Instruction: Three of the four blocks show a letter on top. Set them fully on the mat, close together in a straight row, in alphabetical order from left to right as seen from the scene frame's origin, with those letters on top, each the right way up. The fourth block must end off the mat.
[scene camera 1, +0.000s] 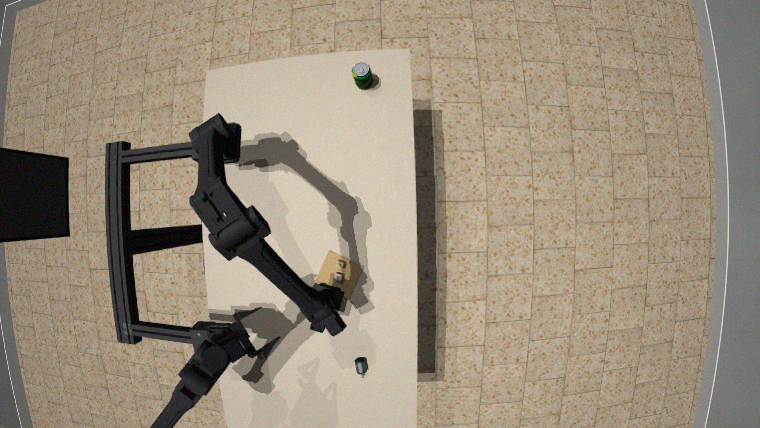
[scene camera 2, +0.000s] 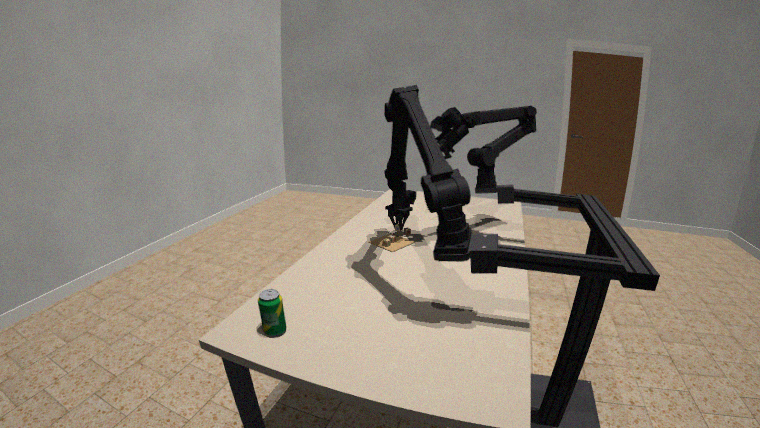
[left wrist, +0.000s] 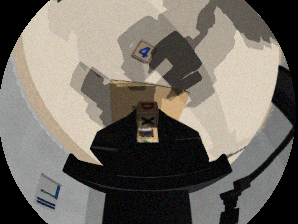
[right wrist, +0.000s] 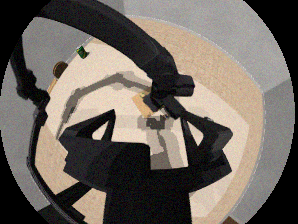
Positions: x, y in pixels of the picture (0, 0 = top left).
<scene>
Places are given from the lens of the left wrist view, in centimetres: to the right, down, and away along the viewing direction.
my left gripper (left wrist: 147, 112): 0, 0, 13
tan mat (left wrist: 124, 95): -4, -3, 16
</scene>
